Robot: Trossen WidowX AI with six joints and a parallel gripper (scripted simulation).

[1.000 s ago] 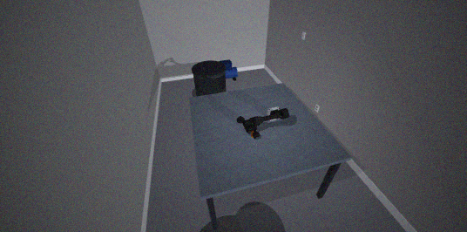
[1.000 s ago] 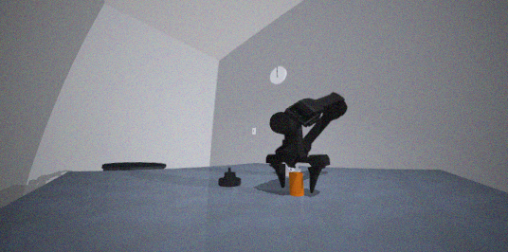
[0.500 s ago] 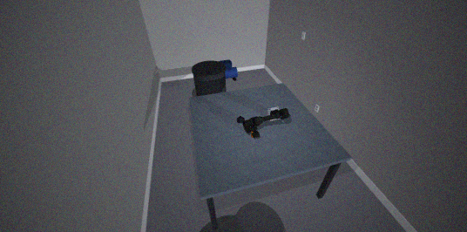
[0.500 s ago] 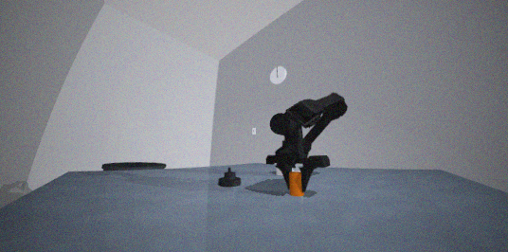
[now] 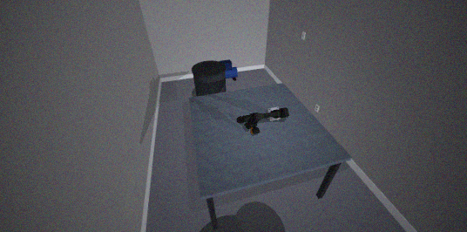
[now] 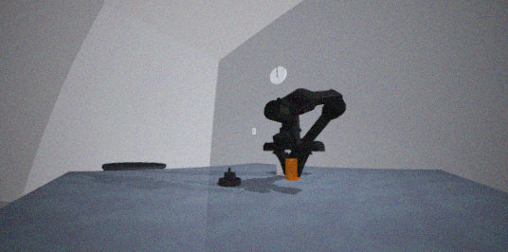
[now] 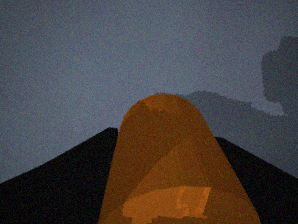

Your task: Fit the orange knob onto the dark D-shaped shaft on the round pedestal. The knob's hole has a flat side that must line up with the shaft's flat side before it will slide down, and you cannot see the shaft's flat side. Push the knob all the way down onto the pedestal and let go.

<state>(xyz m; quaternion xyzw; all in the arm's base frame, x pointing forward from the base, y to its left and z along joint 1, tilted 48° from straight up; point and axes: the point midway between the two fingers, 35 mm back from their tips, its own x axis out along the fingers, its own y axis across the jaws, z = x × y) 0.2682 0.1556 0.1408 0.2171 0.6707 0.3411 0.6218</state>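
The dark round pedestal lies 8 cm ahead of my gripper tip, 23 cm to the right of it and 2 cm below it. From my gripper tip the other things lie so: orange knob: 2 cm above.
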